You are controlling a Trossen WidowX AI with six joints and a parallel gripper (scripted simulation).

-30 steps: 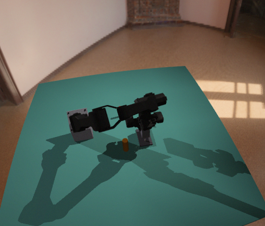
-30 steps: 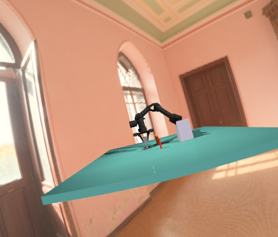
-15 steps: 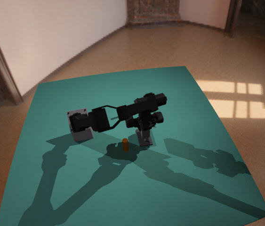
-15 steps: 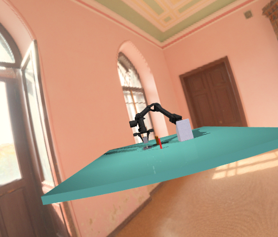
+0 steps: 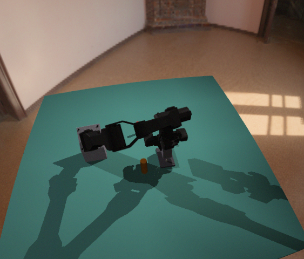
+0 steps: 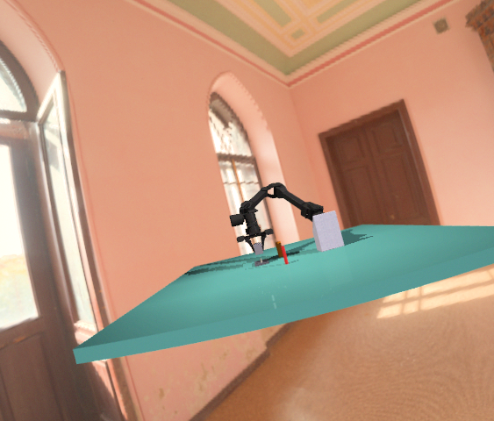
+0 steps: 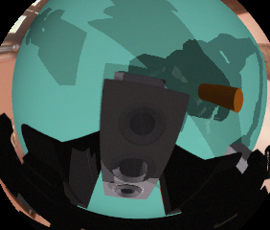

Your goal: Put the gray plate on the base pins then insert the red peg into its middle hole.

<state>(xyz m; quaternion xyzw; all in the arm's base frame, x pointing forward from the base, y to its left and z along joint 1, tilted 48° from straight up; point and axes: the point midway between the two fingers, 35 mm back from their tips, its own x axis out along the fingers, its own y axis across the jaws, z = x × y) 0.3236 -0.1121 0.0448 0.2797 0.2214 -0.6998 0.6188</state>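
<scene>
My gripper tip is now 5 cm above the dark base. Round my gripper tip: red peg: 8 cm behind, 20 cm to the left, 2 cm below; then gray plate: 3 cm above; then orange cylinder: 12 cm behind, 5 cm to the right, 2 cm below.
</scene>
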